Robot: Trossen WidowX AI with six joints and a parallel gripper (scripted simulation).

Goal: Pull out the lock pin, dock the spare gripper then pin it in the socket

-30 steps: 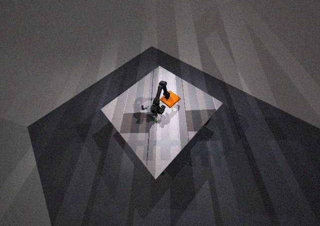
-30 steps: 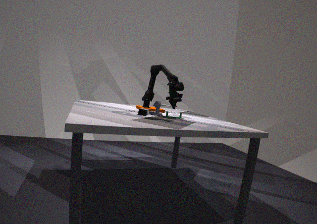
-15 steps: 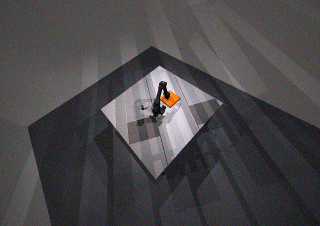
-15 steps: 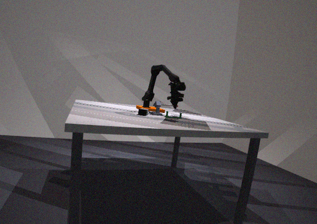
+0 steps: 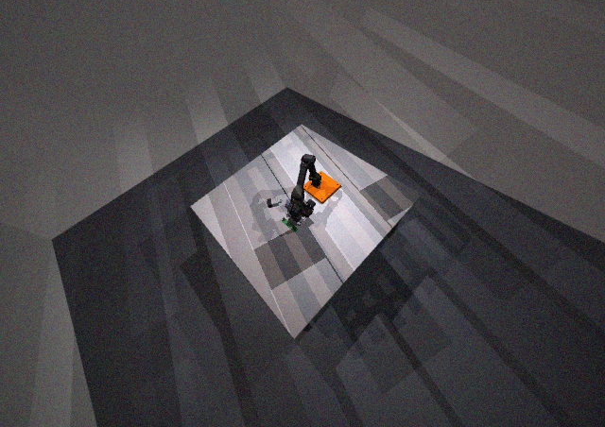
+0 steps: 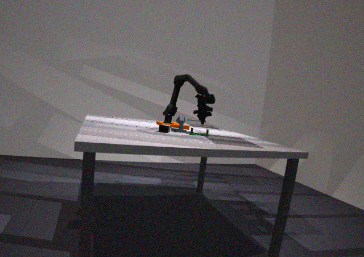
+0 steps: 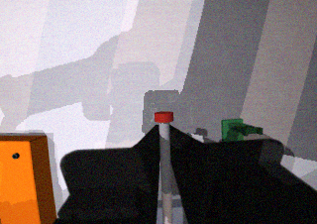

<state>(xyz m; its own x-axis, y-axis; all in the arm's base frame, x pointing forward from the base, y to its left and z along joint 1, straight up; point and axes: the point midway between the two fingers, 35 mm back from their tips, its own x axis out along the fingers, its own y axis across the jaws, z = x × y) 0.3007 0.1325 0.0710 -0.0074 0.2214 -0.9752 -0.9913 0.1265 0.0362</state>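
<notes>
Now: the green cradle 100 mm ahead of my gripper tip, 90 mm to the right of it and 40 mm below it. Round my gripper tip: grey mount socket: 30 mm behind, 170 mm to the right, 10 mm below; spare gripper: 20 mm ahead, 310 mm to the right, 40 mm below.
</notes>
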